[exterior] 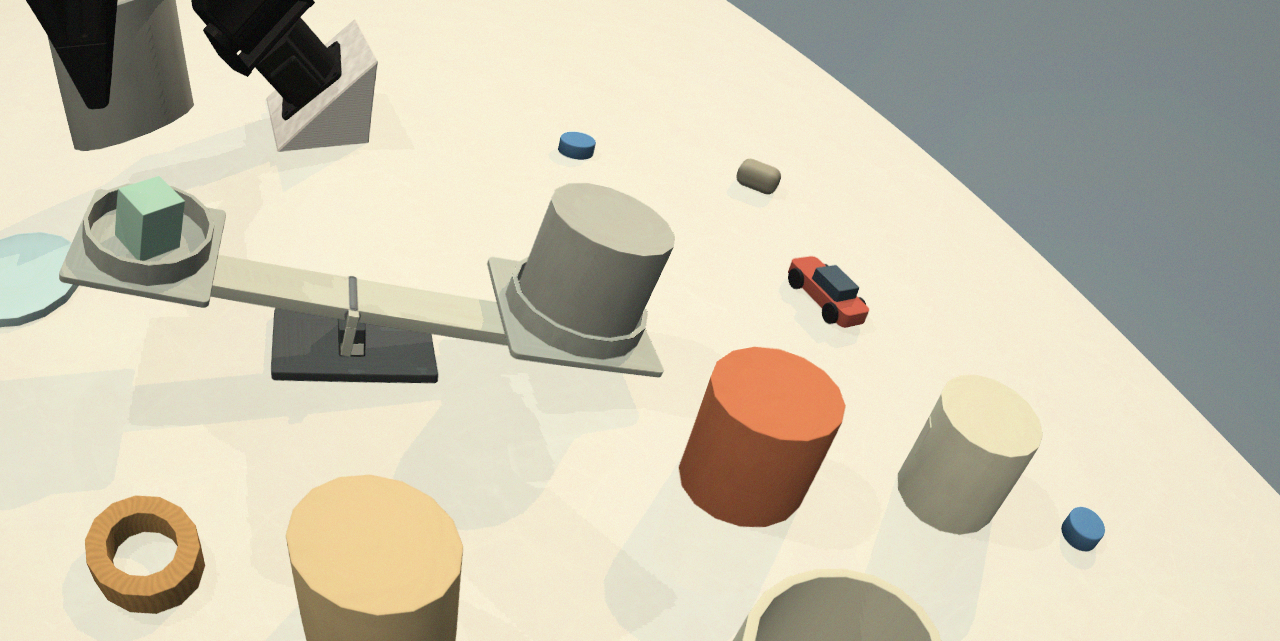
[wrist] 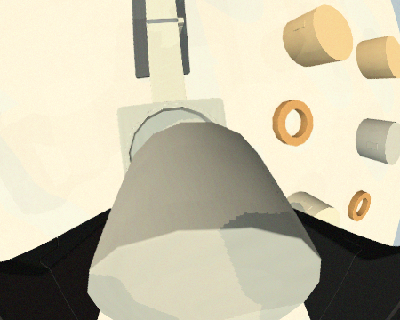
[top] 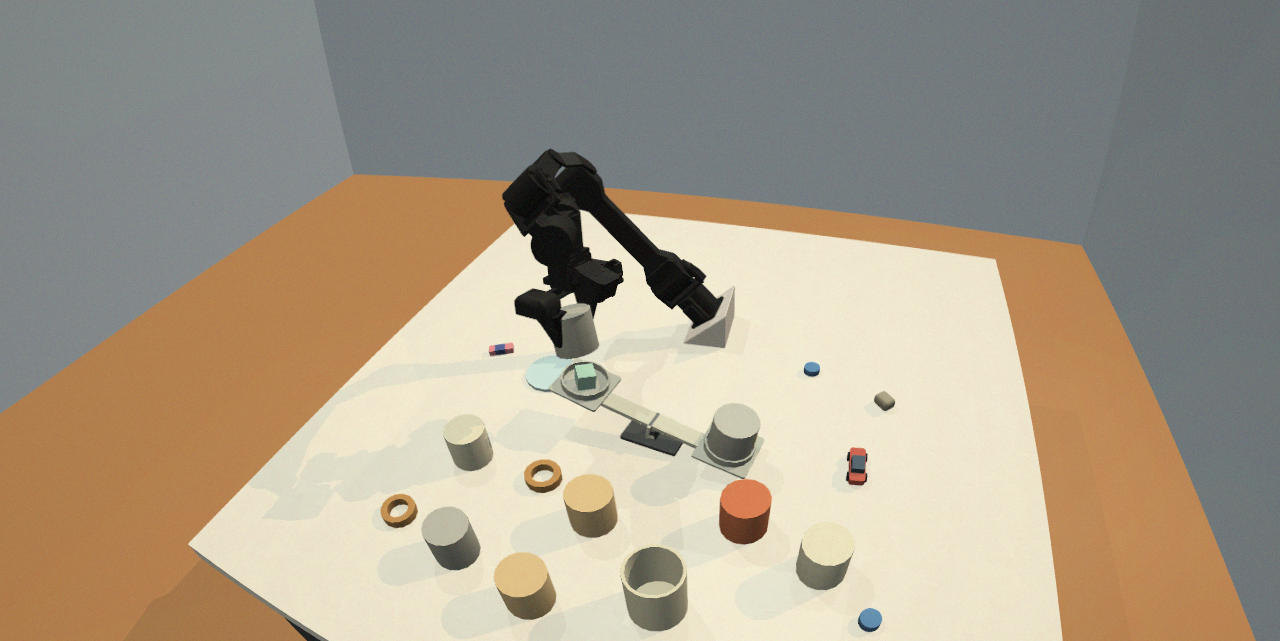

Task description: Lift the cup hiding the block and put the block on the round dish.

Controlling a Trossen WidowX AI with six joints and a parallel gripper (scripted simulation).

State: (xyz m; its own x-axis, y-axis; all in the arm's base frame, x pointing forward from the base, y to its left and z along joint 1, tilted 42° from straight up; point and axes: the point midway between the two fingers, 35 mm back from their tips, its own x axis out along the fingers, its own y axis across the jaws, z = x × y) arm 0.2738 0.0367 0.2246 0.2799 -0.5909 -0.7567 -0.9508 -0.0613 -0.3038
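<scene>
My gripper tip is now 1 cm to the right of the pale green block and 7 cm above it. Round my gripper tip: toy car (1 cm behind, 47 cm to the left, 15 cm below); pale blue round dish (7 cm behind, 11 cm to the right, 16 cm below); pink-and-blue eraser (9 cm behind, 24 cm to the right, 16 cm below).
</scene>
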